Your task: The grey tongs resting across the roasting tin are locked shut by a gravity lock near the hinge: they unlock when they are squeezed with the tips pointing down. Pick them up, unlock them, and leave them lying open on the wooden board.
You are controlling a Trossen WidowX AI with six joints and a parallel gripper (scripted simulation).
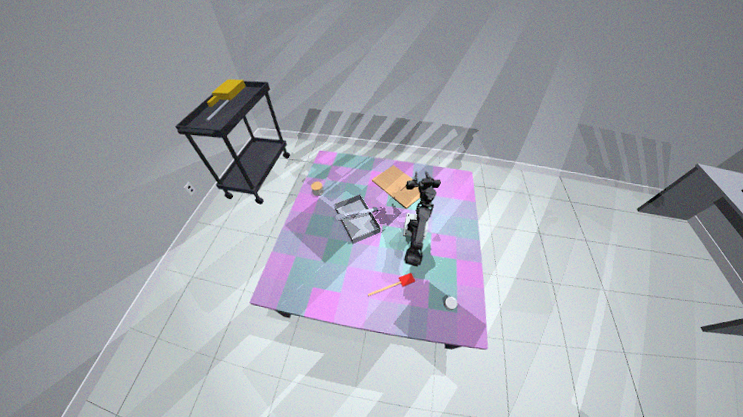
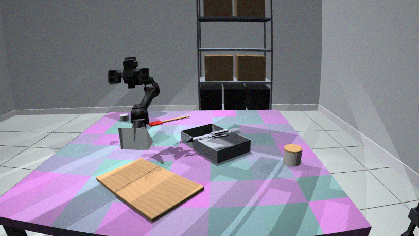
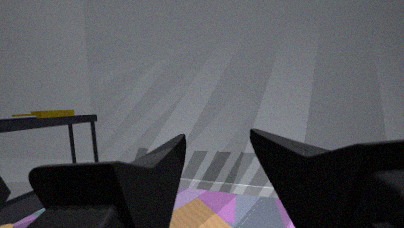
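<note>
Right now my gripper tip is 360 mm above the roasting tin, 350 mm short of it and 140 mm to the right of it. Round my gripper tip: red spatula (530 mm to the left, 380 mm below, 50 mm ahead); wooden board (380 mm below, 220 mm to the right, 100 mm ahead); cork-lidded jar (680 mm ahead, 350 mm below, 60 mm to the right).
</note>
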